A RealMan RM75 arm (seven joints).
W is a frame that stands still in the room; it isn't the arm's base.
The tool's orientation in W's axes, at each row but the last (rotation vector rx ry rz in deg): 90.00, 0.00, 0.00; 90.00, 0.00, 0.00; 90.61, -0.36, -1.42; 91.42, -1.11, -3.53; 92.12, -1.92, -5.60
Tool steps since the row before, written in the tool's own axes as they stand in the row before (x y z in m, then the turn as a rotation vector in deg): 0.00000, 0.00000, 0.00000, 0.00, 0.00, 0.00; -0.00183, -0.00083, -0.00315, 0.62, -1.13, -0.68; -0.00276, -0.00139, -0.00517, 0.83, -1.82, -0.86; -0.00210, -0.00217, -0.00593, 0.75, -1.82, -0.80; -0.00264, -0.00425, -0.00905, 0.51, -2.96, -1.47
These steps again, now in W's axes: 0.00000, 0.00000, 0.00000, 0.00, 0.00, 0.00; -0.00183, 0.00315, -0.00083, 0.62, 0.68, -1.13; -0.00267, 0.00524, -0.00130, 0.83, 0.86, -1.82; -0.00185, 0.00608, -0.00197, 0.74, 0.81, -1.82; -0.00204, 0.00940, -0.00380, 0.52, 1.54, -2.92
